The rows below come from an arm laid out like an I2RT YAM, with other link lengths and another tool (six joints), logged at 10 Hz.
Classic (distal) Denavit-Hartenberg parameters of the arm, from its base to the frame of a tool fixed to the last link. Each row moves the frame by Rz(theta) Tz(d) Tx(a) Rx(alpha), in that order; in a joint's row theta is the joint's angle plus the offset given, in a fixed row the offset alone. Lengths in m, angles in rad.
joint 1: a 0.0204, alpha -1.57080, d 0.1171, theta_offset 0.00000
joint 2: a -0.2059, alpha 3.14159, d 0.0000, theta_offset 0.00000
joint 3: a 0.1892, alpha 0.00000, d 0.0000, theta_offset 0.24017
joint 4: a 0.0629, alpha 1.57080, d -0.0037, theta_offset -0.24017
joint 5: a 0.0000, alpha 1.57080, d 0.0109, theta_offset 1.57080
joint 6: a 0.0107, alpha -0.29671, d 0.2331, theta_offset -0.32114
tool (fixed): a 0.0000, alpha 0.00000, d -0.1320, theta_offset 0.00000
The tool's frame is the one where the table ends.
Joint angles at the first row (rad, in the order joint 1, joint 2, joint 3, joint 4, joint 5, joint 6):
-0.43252, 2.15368, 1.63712, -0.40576, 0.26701, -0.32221
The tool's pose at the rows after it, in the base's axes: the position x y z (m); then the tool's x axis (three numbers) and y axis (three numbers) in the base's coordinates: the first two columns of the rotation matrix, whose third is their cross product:
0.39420, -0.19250, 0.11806, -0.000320, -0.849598, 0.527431, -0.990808, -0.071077, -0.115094
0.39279, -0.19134, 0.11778, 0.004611, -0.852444, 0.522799, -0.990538, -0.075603, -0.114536
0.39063, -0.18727, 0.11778, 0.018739, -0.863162, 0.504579, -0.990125, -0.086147, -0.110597
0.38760, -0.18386, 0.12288, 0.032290, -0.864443, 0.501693, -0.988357, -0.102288, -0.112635
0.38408, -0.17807, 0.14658, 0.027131, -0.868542, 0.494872, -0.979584, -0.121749, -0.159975
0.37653, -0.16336, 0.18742, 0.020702, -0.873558, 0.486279, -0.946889, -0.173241, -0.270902
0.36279, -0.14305, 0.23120, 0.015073, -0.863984, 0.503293, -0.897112, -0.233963, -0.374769
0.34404, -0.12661, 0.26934, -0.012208, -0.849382, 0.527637, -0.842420, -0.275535, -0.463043
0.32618, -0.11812, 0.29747, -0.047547, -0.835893, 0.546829, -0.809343, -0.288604, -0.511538
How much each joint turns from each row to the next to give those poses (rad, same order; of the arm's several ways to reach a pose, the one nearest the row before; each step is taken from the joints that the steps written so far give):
0.00086, -0.00302, -0.00200, -0.00392, -0.00426, -0.00143
-0.00092, -0.00751, -0.01129, 0.00121, -0.00730, -0.00224
0.00144, -0.01290, -0.01019, -0.01692, -0.02044, 0.00067
0.00008, -0.02872, -0.01788, -0.00808, -0.01287, -0.01148
0.00001, -0.07306, -0.00814, -0.02624, -0.03525, 0.00036
0.00419, -0.13930, -0.04743, 0.00566, -0.07852, -0.00048
0.01795, -0.16222, -0.05878, 0.01025, -0.05206, -0.00528
0.01301, -0.15315, -0.05592, 0.01464, -0.02711, 0.00117
0.00329, -0.10664, -0.01174, -0.02322, 0.00063, 0.00344

